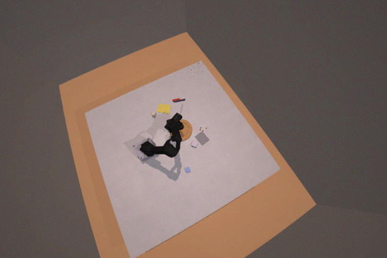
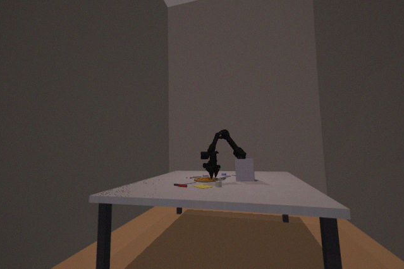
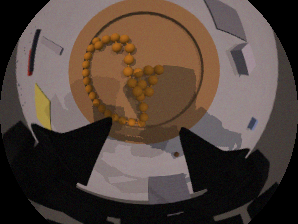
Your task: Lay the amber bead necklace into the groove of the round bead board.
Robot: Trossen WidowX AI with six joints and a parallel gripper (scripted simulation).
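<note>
Now: the round bead board 6 cm ahead of my gripper tip and 1 cm below it. From my gripper tip the other things lie so: cream cube (7 cm behind, 26 cm to the left); thin grey bar (17 cm ahead, 17 cm to the left, 2 cm below); grey square plate (18 cm ahead, 16 cm to the right, 2 cm below).
</note>
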